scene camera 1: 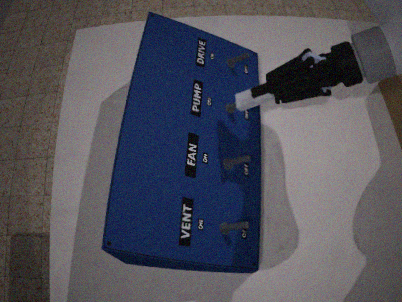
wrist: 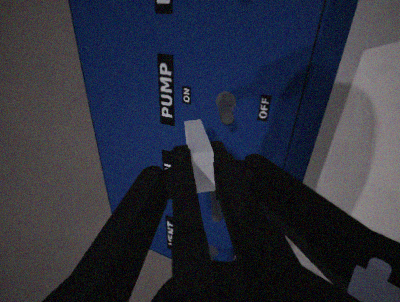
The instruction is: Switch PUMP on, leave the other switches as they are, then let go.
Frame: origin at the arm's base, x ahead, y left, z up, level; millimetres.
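Where they show: gripper, fingertip midpoint: (scene camera 1: 237, 103) (wrist: 193, 135).
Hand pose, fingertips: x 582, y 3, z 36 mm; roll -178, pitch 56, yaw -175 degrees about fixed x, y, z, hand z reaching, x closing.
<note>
Each offset is from my fingertips to the top centre of the thing. Level surfaces: height alone.
The PUMP switch {8 mm back, 19 mm right, 14 mm down} (scene camera 1: 230, 107) (wrist: 226, 107) is a grey lever on the blue panel (scene camera 1: 150, 115) (wrist: 120, 100), between its ON and OFF labels. Its left end lines up with those of its neighbours in the scene view; its right part is hidden behind the fingertip. My gripper (scene camera 1: 246, 100) (wrist: 193, 135) is shut, with nothing held, its pale tip close beside the PUMP switch. I cannot tell whether they touch. In the wrist view the tip is below and left of the switch. The DRIVE switch {19 mm back, 139 mm right, 14 mm down} (scene camera 1: 238, 61), FAN switch {2 mm ahead, 100 mm left, 14 mm down} (scene camera 1: 236, 162) and VENT switch {13 mm ahead, 220 mm left, 14 mm down} (scene camera 1: 234, 227) lean alike.
The panel rests on a pale table top {144 mm down} (scene camera 1: 325, 150). The DRIVE switch is on one side of PUMP and FAN on the other. The arm reaches in from the upper right in the scene view, and its shadow falls across the panel near FAN.
</note>
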